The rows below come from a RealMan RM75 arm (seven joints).
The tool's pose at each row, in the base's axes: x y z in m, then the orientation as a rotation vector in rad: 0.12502, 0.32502, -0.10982, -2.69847, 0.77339, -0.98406; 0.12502, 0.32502, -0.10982, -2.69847, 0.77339, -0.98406; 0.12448, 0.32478, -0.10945, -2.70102, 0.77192, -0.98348; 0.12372, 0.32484, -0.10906, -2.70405, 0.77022, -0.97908; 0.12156, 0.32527, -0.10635, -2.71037, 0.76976, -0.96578; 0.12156, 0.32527, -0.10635, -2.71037, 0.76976, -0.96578; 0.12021, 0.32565, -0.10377, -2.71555, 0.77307, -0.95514; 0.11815, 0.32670, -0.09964, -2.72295, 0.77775, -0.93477; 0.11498, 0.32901, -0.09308, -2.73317, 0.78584, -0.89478; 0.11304, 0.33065, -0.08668, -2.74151, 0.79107, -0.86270; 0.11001, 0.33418, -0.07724, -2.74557, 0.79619, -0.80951
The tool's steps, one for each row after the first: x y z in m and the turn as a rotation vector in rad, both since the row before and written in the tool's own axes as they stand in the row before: 0.00000, 0.00000, 0.00000, 0.00000, 0.00000, 0.00000; -0.00002, 0.00031, -0.00062, -0.00141, -0.00057, -0.00184; -0.00031, 0.00014, -0.00079, -0.00129, -0.00322, -0.00158; -0.00014, -0.00034, -0.00347, -0.00364, -0.00915, -0.00104; 0.00000, 0.00000, 0.00000, 0.00000, 0.00000, 0.00000; 0.00032, -0.00058, -0.00286, -0.00468, -0.00687, 0.00104; 0.00031, -0.00132, -0.00453, -0.00622, -0.01332, 0.00220; 0.00013, -0.00264, -0.00717, -0.00850, -0.02624, 0.00551; 0.00104, -0.00250, -0.00633, -0.00677, -0.02110, 0.00357; 0.00061, -0.00449, -0.00950, -0.00209, -0.03569, 0.00798
